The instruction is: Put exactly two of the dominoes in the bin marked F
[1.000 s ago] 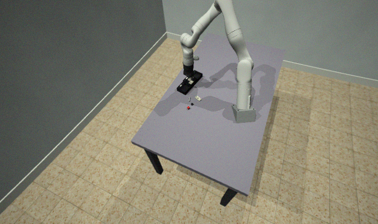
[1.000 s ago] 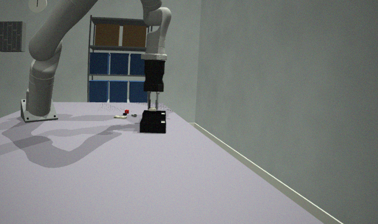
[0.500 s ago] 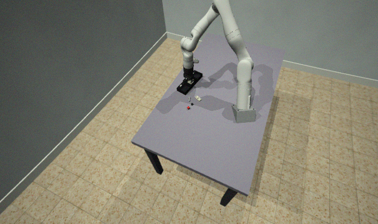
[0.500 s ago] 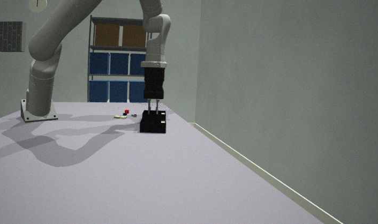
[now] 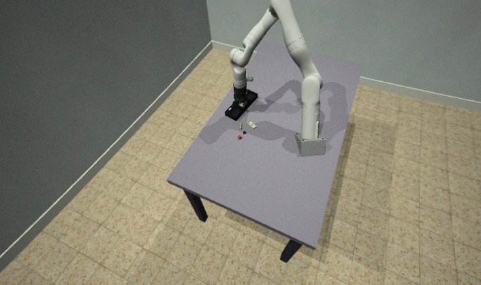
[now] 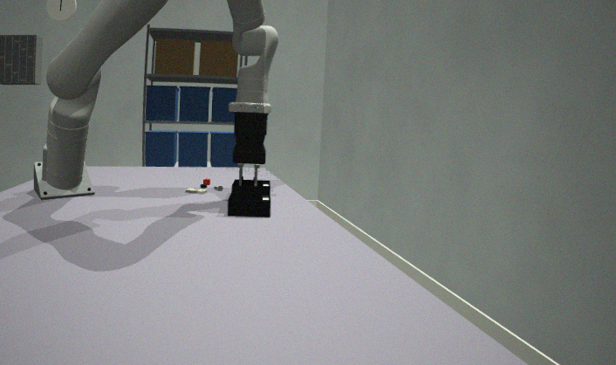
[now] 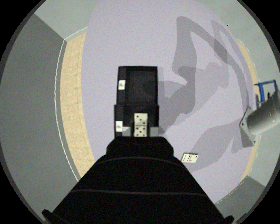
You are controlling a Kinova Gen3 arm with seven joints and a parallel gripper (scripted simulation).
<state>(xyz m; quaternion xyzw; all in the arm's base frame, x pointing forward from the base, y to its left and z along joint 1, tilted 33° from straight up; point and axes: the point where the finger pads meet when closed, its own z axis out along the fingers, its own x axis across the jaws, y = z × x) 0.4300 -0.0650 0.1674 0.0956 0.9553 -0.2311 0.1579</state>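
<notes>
Right now my hand is 3 cm above the pale domino. The rest, counted from my hand: black piece 20 cm to the left, 8 cm behind, 4 cm below; then grey bolt 16 cm to the left, 4 cm below, 4 cm behind; then red piece 25 cm to the left, 7 cm behind, 3 cm below.
</notes>
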